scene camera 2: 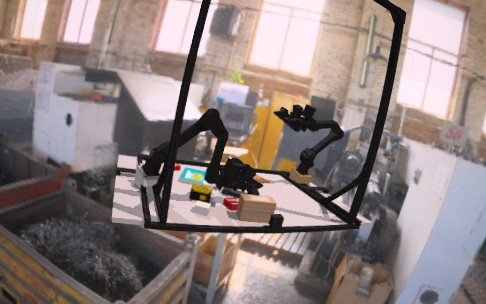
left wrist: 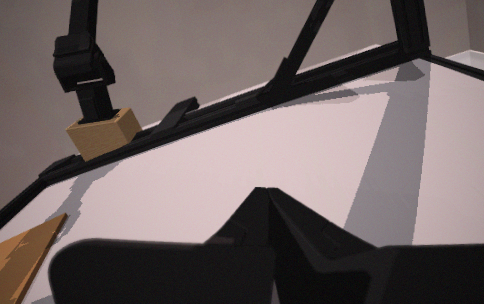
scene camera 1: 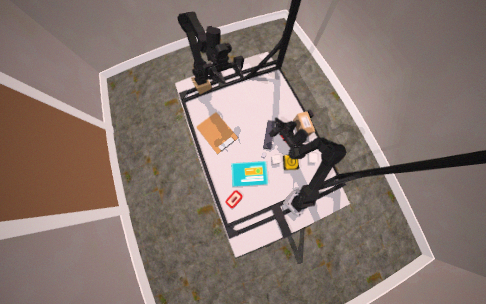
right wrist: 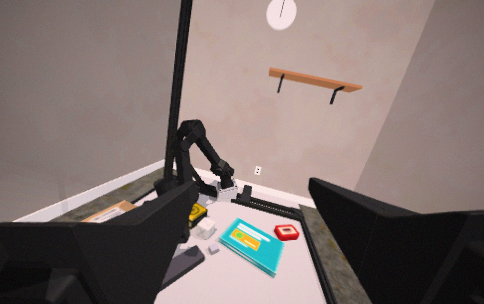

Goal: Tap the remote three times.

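Observation:
The remote [scene camera 1: 268, 136] [scene camera 2: 230, 192] [right wrist: 184, 266] is a long dark grey bar lying flat on the table; its near end is hidden by a finger in the right wrist view. My left gripper [scene camera 1: 275, 131] [scene camera 2: 257, 190] [left wrist: 264, 199] is shut and empty, low over the table at the remote's upper part in scene camera 1. Whether it touches the remote is hidden. The remote does not show in the left wrist view. My right gripper [scene camera 1: 231, 70] [scene camera 2: 279, 114] [right wrist: 252, 184] is open and empty, raised near its own base, well away from the remote.
Near the remote are a cardboard box [scene camera 1: 304, 122] [scene camera 2: 256, 207], a red item [scene camera 2: 231, 203], a yellow block [scene camera 1: 291, 162] [right wrist: 198, 214] and a white cube [scene camera 1: 276, 159] [right wrist: 206, 228]. A teal book [scene camera 1: 237, 175], a red-rimmed item [scene camera 1: 234, 199] [right wrist: 286, 232] and a brown clipboard-like board [scene camera 1: 215, 129] lie farther left.

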